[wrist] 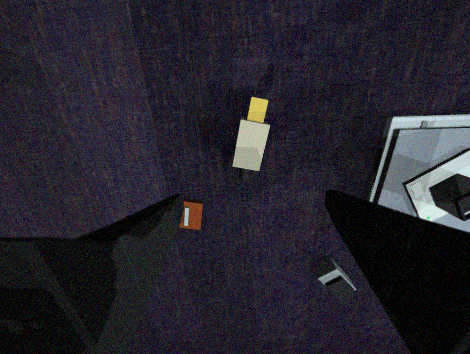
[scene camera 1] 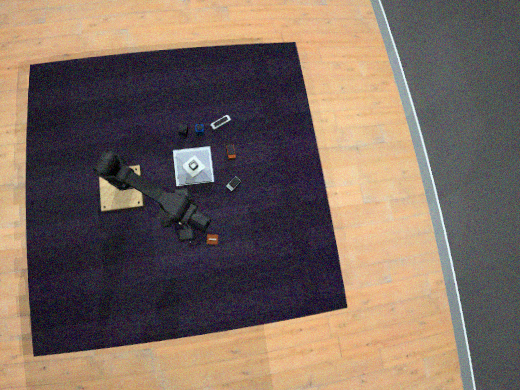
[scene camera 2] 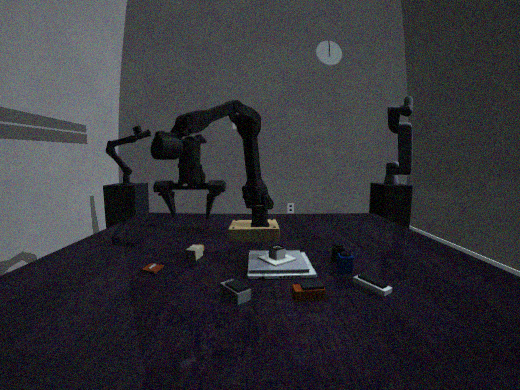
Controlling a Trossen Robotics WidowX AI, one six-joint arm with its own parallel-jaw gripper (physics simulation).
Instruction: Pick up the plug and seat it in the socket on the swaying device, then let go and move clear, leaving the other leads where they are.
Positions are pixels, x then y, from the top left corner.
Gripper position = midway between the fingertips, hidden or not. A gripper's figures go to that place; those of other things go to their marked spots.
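Labels:
A device (scene camera 2: 278, 263) sits 630 mm from the lens, while the gripper (scene camera 2: 190, 218) is 700 mm from the lens.

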